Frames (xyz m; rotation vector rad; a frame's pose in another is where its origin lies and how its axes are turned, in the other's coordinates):
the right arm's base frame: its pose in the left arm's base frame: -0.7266 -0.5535 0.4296 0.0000 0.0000 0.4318
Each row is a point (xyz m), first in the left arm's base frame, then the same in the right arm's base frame.
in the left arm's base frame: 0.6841 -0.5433 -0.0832
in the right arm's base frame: 1.2855 -0.5811 -0.5128
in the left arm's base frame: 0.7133 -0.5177 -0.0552
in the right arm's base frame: 1.3227 -0.5701 -0.4848
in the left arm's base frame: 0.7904 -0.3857 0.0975
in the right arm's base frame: 1.4480 -0.4825 -0.3321
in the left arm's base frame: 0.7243 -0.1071 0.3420
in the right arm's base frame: 1.5045 -0.2018 -0.0876
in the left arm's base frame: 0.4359 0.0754 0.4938
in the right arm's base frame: 1.3190 0.0847 0.0642
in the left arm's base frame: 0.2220 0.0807 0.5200
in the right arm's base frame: 1.1269 0.1790 0.0904
